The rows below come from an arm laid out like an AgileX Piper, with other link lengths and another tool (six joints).
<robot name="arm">
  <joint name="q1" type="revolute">
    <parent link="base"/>
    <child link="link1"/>
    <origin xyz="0 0 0.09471"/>
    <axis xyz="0 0 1"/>
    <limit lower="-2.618" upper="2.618"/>
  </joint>
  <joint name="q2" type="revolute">
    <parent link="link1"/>
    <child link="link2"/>
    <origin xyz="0 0 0"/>
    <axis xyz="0 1 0"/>
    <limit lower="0" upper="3.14"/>
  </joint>
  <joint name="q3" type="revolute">
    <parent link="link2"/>
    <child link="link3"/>
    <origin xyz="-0.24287 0 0.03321"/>
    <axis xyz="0 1 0"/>
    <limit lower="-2.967" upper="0"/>
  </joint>
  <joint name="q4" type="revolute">
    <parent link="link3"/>
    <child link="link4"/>
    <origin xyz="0.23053 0 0.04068"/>
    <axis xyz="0.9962 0 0.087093"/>
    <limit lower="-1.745" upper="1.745"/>
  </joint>
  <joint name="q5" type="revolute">
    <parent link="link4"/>
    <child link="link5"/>
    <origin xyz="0 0 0"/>
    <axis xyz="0 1 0"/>
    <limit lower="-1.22" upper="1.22"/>
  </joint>
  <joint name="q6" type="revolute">
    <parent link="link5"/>
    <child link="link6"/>
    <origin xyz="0.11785 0 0.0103"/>
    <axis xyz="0.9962 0 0.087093"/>
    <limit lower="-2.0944" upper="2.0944"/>
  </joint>
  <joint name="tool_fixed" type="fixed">
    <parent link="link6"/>
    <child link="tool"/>
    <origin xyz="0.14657 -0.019 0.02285" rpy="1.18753 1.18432 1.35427"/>
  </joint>
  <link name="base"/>
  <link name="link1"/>
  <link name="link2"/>
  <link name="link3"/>
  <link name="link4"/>
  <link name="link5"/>
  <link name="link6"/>
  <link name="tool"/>
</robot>
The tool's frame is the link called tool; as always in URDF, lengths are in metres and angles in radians.
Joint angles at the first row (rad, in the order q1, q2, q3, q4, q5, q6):
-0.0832, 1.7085, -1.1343, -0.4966, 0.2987, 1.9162
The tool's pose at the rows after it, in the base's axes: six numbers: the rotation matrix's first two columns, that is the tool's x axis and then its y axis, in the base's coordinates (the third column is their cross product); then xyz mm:
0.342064 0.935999 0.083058 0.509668 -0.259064 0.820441 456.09 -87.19 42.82
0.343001 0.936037 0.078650 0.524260 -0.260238 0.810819 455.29 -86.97 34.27
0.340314 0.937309 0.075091 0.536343 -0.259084 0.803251 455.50 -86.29 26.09
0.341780 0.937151 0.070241 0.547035 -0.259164 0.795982 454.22 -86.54 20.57
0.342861 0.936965 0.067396 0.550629 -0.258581 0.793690 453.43 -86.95 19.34
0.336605 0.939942 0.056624 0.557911 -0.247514 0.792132 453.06 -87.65 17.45
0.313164 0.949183 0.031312 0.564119 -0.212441 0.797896 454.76 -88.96 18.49
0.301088 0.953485 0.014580 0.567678 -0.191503 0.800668 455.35 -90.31 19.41
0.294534 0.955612 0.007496 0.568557 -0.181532 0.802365 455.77 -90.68 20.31
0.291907 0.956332 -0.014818 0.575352 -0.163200 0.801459 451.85 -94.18 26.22
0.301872 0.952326 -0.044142 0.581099 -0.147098 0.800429 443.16 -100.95 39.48
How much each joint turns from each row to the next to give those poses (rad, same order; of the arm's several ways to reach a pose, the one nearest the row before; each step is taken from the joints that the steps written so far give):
0.0000, 0.0131, 0.0000, 0.0000, -0.0056, 0.0000
0.0000, 0.0190, 0.0000, 0.0000, -0.0013, 0.0000
0.0000, 0.0201, 0.0000, -0.0020, -0.0073, -0.0001
0.0000, 0.0114, 0.0000, -0.0009, 0.0025, 0.0001
0.0000, 0.0018, 0.0000, -0.0010, 0.0032, 0.0000
0.0000, 0.0045, 0.0000, -0.0063, 0.0009, -0.0059
0.0000, 0.0019, 0.0000, -0.0209, -0.0065, -0.0153
0.0000, 0.0001, 0.0000, -0.0168, -0.0011, -0.0048
0.0000, -0.0011, 0.0000, -0.0047, -0.0010, -0.0056
0.0000, -0.0200, 0.0000, 0.0000, 0.0269, -0.0205
0.0000, -0.0444, 0.0000, 0.0000, 0.0560, -0.0207

